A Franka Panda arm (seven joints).
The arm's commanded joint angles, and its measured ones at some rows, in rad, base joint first. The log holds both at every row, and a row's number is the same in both.
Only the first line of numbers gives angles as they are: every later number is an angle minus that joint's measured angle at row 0.
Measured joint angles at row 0:
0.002 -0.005 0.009 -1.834 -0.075 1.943 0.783
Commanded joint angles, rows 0 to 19:
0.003 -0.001 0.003 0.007 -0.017 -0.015 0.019
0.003 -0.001 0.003 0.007 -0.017 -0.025 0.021
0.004 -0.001 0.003 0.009 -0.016 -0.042 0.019
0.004 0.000 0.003 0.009 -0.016 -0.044 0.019
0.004 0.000 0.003 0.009 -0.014 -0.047 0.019
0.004 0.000 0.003 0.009 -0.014 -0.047 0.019
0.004 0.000 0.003 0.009 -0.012 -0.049 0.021
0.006 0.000 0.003 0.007 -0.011 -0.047 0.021
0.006 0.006 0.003 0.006 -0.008 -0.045 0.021
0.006 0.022 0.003 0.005 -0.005 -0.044 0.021
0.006 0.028 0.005 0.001 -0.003 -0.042 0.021
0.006 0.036 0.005 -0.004 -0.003 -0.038 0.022
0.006 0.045 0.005 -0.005 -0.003 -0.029 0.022
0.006 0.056 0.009 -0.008 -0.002 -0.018 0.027
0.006 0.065 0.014 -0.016 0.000 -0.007 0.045
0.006 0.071 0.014 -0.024 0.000 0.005 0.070
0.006 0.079 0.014 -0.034 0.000 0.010 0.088
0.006 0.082 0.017 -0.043 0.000 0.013 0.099
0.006 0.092 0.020 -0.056 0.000 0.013 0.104
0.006 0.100 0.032 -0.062 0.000 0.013 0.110
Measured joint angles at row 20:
0.006 0.090 0.011 -0.027 0.001 -0.008 0.071
